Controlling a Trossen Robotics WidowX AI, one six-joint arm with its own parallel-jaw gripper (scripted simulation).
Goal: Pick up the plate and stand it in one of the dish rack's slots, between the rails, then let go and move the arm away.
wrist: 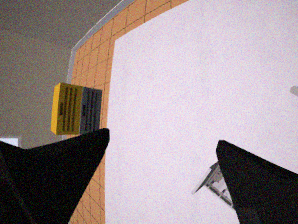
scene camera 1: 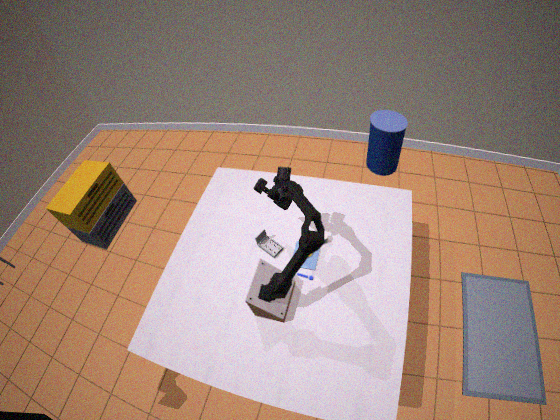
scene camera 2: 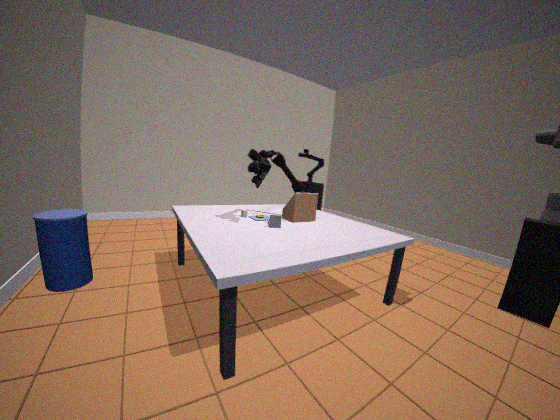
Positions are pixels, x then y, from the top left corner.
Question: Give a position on a grey dish rack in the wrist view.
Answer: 213,180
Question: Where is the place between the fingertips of my gripper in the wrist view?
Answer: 163,140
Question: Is my gripper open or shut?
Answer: Open.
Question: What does my gripper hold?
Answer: Nothing.
